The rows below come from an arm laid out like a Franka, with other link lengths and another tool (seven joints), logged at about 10 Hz.
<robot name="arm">
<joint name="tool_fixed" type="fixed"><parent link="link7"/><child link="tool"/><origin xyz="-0.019 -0.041 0.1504" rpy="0 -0.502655 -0.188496"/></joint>
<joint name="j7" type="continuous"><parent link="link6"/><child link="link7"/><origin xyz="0.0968 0 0" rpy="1.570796 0 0"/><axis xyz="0 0 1"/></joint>
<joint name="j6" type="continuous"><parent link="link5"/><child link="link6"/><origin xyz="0 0 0" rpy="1.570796 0 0"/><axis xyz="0 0 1"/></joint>
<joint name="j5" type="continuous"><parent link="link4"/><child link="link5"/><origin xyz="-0.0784 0.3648 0" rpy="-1.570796 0 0"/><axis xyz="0 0 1"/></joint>
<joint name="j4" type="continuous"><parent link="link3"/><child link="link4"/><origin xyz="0.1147 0 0" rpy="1.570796 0 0"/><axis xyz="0 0 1"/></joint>
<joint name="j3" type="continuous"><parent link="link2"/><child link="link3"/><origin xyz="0 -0.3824 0" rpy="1.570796 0 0"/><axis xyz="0 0 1"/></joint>
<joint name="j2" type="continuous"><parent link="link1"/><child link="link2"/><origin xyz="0 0 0" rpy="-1.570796 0 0"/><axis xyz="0 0 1"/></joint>
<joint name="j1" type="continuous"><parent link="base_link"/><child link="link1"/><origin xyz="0 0 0.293" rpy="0 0 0"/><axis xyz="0 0 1"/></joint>
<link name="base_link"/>
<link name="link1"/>
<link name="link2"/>
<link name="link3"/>
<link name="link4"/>
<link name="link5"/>
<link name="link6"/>
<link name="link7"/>
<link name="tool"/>
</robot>
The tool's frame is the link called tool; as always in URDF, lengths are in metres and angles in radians. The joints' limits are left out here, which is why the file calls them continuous.
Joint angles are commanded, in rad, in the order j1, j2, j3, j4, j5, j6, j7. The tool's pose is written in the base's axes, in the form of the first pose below.
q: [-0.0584, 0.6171, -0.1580, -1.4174, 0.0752, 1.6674, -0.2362]
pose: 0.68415 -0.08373 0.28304 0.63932 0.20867 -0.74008 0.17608 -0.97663 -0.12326
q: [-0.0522, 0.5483, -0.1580, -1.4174, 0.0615, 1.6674, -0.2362]
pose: 0.68312 -0.08132 0.32994 0.68433 0.20498 -0.69977 0.19482 -0.97619 -0.09542
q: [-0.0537, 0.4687, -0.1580, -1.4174, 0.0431, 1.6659, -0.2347]
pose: 0.67697 -0.08454 0.38377 0.73384 0.19302 -0.65133 0.20381 -0.97717 -0.05995
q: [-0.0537, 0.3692, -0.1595, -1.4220, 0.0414, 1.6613, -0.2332]
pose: 0.66305 -0.08474 0.44871 0.78997 0.18720 -0.58387 0.20537 -0.97803 -0.03572
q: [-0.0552, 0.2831, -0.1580, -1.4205, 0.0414, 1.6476, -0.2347]
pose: 0.64527 -0.08362 0.50525 0.83077 0.18747 -0.52409 0.20872 -0.97779 -0.01891
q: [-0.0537, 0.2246, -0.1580, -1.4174, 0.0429, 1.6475, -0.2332]
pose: 0.63229 -0.08169 0.54424 0.86150 0.18627 -0.47235 0.20939 -0.97782 -0.00369
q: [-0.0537, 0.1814, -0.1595, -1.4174, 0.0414, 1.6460, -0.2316]
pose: 0.62055 -0.08205 0.57130 0.88085 0.18198 -0.43702 0.20637 -0.97844 0.00854
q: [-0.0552, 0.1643, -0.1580, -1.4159, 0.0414, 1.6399, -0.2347]
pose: 0.61481 -0.08175 0.58210 0.88570 0.18485 -0.42587 0.20938 -0.97777 0.01105
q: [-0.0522, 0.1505, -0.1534, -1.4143, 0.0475, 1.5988, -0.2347]
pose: 0.60576 -0.07497 0.58835 0.87384 0.19838 -0.44391 0.21763 -0.97600 -0.00774
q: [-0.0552, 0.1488, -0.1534, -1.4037, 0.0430, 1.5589, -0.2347]
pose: 0.59978 -0.07617 0.59095 0.86150 0.19737 -0.46783 0.21544 -0.97640 -0.01521
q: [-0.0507, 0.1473, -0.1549, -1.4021, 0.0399, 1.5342, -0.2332]
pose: 0.59600 -0.07392 0.59074 0.85072 0.19969 -0.48622 0.21694 -0.97595 -0.02124
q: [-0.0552, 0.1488, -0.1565, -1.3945, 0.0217, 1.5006, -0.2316]
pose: 0.59097 -0.07915 0.59026 0.83684 0.18682 -0.51459 0.20884 -0.97783 -0.01539
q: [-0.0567, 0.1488, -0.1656, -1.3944, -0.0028, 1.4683, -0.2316]
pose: 0.58446 -0.08764 0.58761 0.81938 0.16737 -0.54828 0.19703 -0.98039 -0.00482
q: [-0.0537, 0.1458, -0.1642, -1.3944, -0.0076, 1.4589, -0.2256]
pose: 0.58261 -0.08542 0.58865 0.81578 0.16401 -0.55462 0.19502 -0.98079 -0.00319
